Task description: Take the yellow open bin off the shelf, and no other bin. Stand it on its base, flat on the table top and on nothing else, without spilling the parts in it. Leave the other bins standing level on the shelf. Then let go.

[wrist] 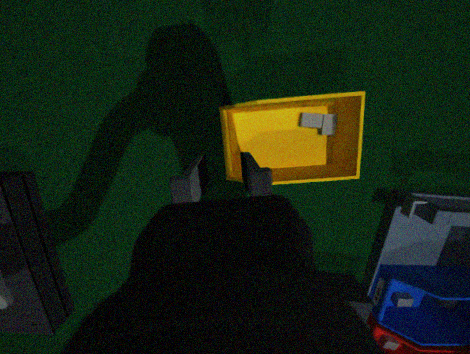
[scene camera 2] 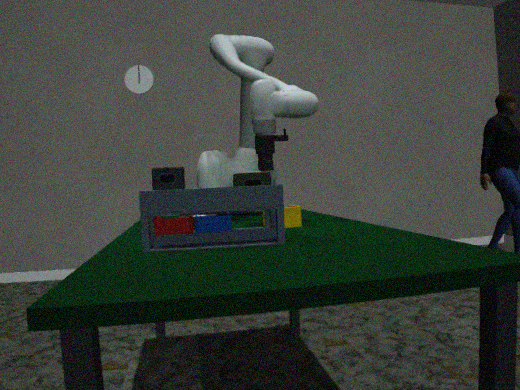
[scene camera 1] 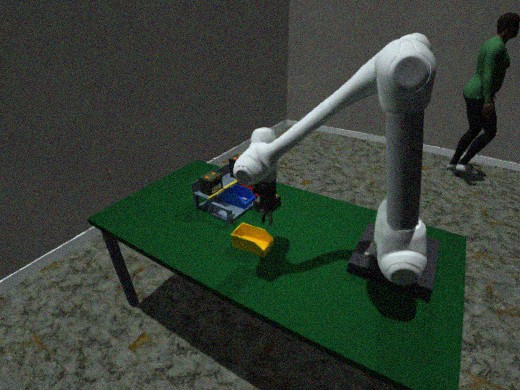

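A yellow open bin (scene camera 1: 246, 237) is visible in the wrist view as well, the bin (wrist: 268, 129) sharing that view with my gripper (wrist: 224, 166).
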